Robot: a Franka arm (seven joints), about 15 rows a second.
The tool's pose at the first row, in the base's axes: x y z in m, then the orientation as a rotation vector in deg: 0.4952, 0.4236, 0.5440, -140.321, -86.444, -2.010
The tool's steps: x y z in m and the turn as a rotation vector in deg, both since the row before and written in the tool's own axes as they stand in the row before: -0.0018, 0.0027, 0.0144, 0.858, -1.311, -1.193; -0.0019, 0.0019, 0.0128, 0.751, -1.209, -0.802; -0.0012, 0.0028, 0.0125, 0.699, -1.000, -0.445; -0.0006, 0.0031, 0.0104, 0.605, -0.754, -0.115; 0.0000, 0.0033, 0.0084, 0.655, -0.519, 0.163; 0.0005, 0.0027, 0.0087, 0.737, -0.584, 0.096; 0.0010, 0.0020, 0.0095, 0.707, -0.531, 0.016; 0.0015, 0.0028, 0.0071, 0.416, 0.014, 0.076; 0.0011, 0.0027, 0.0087, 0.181, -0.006, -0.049; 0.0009, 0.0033, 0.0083, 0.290, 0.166, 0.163; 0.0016, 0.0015, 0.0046, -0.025, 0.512, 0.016; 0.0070, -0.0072, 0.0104, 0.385, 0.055, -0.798; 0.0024, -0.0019, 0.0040, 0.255, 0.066, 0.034; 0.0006, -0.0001, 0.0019, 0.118, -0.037, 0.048
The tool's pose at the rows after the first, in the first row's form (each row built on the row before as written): 0.4951, 0.4243, 0.5293, -139.241, -88.147, 0.014; 0.4942, 0.4247, 0.5163, -138.475, -89.350, 1.907; 0.4942, 0.4251, 0.5034, -137.935, -90.040, 3.574; 0.4949, 0.4254, 0.4926, -137.635, -90.259, 4.932; 0.4962, 0.4258, 0.4837, -137.437, -90.019, 6.095; 0.4970, 0.4269, 0.4747, -137.136, -89.848, 7.382; 0.4971, 0.4288, 0.4651, -136.770, -89.756, 8.562; 0.4985, 0.4304, 0.4576, -136.512, -89.478, 8.871; 0.4992, 0.4320, 0.4486, -136.336, -89.458, 9.003; 0.5004, 0.4331, 0.4398, -136.201, -89.066, 9.052; 0.5012, 0.4348, 0.4351, -136.088, -88.829, 8.417; 0.4952, 0.4458, 0.4280, -135.131, -89.564, 8.462; 0.4935, 0.4495, 0.4250, -134.946, -89.384, 8.581; 0.4932, 0.4505, 0.4233, -134.906, -89.295, 8.724
